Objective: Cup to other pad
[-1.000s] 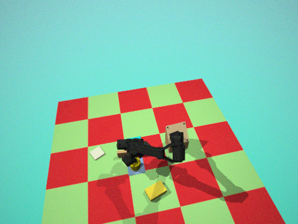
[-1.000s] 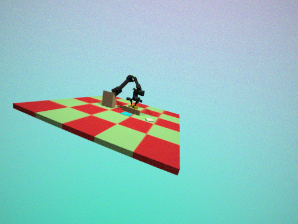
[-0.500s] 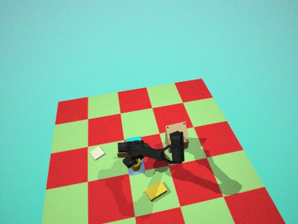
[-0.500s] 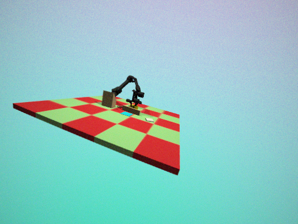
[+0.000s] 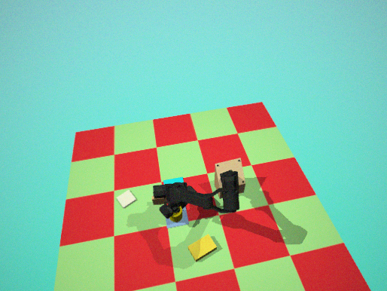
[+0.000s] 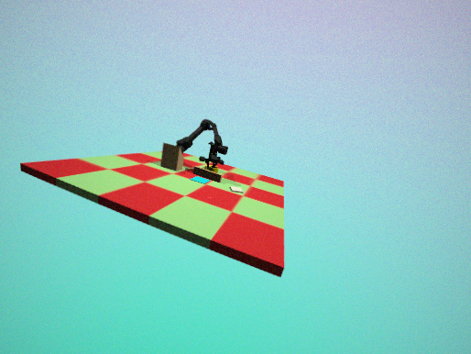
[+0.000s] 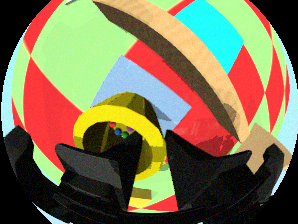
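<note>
Now: gripper tip 20 mm short of the yellow cup and 10 mm to the right of it. From my gripper tip the other things lie so: light blue pad: 20 mm ahead, 10 mm to the left, 40 mm below; wooden bar: 80 mm to the right, 20 mm below; cyan pad: 20 mm behind, 160 mm to the right, 40 mm below.
</note>
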